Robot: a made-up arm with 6 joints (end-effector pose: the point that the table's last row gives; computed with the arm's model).
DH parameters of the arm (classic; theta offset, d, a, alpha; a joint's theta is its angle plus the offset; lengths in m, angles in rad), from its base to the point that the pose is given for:
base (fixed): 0 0.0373 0 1.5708
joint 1: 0 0.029 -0.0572 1.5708
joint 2: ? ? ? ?
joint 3: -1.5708 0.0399 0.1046 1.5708
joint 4: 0 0.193 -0.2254 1.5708
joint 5: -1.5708 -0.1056 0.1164 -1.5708
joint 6: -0.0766 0 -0.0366 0
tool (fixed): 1.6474 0.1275 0 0
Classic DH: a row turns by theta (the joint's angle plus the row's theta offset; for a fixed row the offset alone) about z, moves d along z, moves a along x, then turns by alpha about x.
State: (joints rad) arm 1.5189 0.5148 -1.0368 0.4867 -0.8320 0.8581
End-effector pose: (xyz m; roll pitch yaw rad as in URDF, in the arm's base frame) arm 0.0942 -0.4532 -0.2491 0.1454 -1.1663 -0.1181
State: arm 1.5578 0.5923 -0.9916 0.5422 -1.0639 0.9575
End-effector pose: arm 0.1229 -0.4335 -0.3181 0.6881 -1.3788 -0.4436
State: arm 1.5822 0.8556 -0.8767 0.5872 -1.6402 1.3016
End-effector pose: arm 0.2179 -0.3029 -0.4671 -3.1300 -0.9899 -2.6310
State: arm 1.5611 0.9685 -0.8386 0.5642 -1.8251 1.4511
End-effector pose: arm 0.2449 -0.2409 -0.4990 -3.0501 -0.7420 -2.7432
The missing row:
joint 2: 1.5708 0.0177 0.3996 1.5708
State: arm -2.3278 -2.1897 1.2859 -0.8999 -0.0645 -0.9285
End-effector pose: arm -0.0882 0.4383 -0.2135 -2.4854 -0.2372 2.3227
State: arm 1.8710 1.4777 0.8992 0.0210 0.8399 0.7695
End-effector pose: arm -0.0754 -0.1750 -0.3252 2.1043 -0.8112 -1.9547
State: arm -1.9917 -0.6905 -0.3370 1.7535 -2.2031 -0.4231
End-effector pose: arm 0.0519 -0.4421 0.1932 -1.7936 -0.7388 -2.6490
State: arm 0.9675 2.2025 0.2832 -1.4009 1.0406 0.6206
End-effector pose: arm -0.3545 -0.0252 -0.0839 -0.2145 -0.1854 -2.5372
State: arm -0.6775 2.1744 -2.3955 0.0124 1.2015 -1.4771
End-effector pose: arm -0.6351 0.1491 0.2606 2.3896 0.8697 -1.1684
